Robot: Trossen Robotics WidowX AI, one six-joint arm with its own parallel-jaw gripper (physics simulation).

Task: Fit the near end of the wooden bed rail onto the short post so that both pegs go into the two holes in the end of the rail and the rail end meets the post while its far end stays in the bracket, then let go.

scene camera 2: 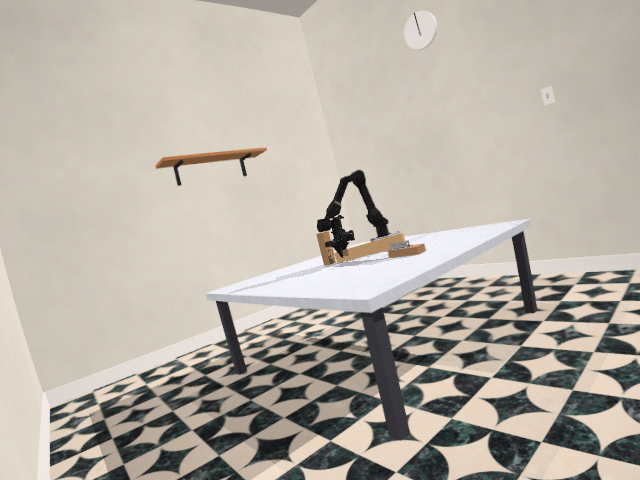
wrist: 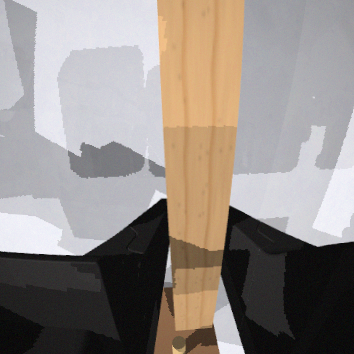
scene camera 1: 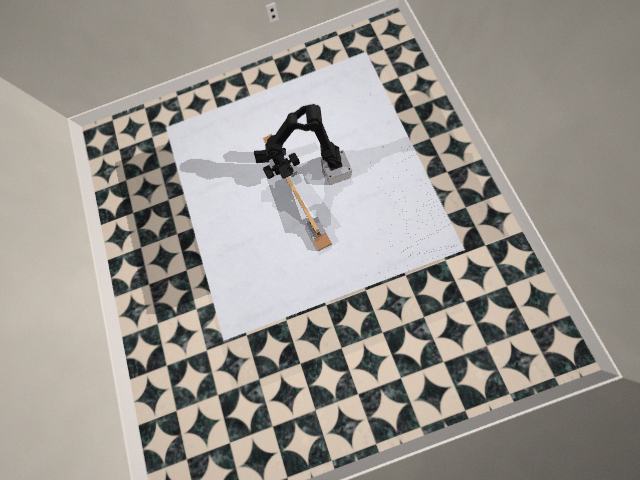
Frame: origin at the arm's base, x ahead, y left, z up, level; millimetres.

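Seen in the pictures: gripper, between the fingertips: (scene camera 2: 343, 256) (wrist: 187, 206); arm's base, origin of its link: (scene camera 2: 383, 235) (scene camera 1: 334, 163).
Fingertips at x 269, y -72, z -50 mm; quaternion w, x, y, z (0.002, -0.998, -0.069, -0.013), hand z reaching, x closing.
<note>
Offsets run from my fingertips to a thing's top centre. "*": to the spot under its first point. Level surfaces: height alone.
The pale wooden bed rail (scene camera 1: 305, 209) (scene camera 2: 371, 248) (wrist: 200, 100) slopes from a raised far end in the metal bracket (scene camera 2: 399, 244) down to its near end. The black gripper (scene camera 1: 284, 174) (scene camera 2: 343, 253) (wrist: 199, 212) is shut on the rail near that end, one finger on each side. The short upright post (scene camera 1: 267, 138) (scene camera 2: 323, 248) (wrist: 164, 342) stands just beyond the near end. In the wrist view one peg @(* 5 mm ahead, 80 mm right, 24 mm up) (wrist: 179, 344) shows uncovered past the rail's end, a little left of the rail's middle line. The other peg and the rail's holes are hidden.
An orange-brown wooden block @(61 mm back, 384 mm left, 6 mm up) (scene camera 1: 322, 241) (scene camera 2: 410, 251) lies at the bracket. The arm's grey base (scene camera 1: 338, 175) stands beside the rail on the white table @(29 mm down) (scene camera 1: 248, 268) (scene camera 2: 310, 289). A wall shelf (scene camera 2: 211, 156) hangs beyond the table.
</note>
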